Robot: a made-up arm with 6 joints. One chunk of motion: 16 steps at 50 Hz.
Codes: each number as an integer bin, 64 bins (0 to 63) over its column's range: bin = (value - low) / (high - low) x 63, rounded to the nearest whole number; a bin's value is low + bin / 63 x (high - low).
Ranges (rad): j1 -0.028..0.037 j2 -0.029..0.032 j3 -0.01..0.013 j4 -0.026..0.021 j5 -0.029..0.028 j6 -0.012..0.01
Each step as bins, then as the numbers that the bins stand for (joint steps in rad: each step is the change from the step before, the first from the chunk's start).
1 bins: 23 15 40 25 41 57
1 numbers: -0.00427 -0.01448 0.00460 -0.00735 0.00810 0.00790
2 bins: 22 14 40 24 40 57
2 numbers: -0.00530 -0.01544 0.00460 -0.00810 0.00719 0.00790
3 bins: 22 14 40 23 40 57
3 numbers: -0.00530 -0.01544 0.00460 -0.00884 0.00719 0.00790
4 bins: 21 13 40 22 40 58
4 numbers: -0.00633 -0.01641 0.00460 -0.00959 0.00719 0.00825
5 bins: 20 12 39 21 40 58
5 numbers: -0.00737 -0.01738 0.00424 -0.01033 0.00719 0.00825
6 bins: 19 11 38 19 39 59
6 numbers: -0.00840 -0.01835 0.00387 -0.01183 0.00629 0.00860
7 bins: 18 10 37 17 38 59
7 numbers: -0.00943 -0.01932 0.00351 -0.01332 0.00538 0.00860
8 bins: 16 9 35 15 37 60
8 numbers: -0.01149 -0.02029 0.00278 -0.01481 0.00448 0.00895
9 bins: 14 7 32 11 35 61
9 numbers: -0.01356 -0.02222 0.00168 -0.01779 0.00267 0.00930
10 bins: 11 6 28 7 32 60
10 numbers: -0.01665 -0.02319 0.00022 -0.02078 -0.00005 0.00895
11 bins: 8 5 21 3 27 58
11 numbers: -0.01975 -0.02416 -0.00233 -0.02376 -0.00457 0.00825
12 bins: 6 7 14 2 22 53
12 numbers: -0.02181 -0.02222 -0.00489 -0.02451 -0.00910 0.00651
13 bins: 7 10 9 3 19 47
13 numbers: -0.02078 -0.01932 -0.00671 -0.02376 -0.01181 0.00441
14 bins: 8 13 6 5 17 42
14 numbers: -0.01975 -0.01641 -0.00781 -0.02227 -0.01362 0.00267
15 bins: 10 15 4 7 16 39
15 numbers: -0.01768 -0.01448 -0.00854 -0.02078 -0.01452 0.00162
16 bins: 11 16 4 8 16 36
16 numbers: -0.01665 -0.01351 -0.00854 -0.02003 -0.01452 0.00057
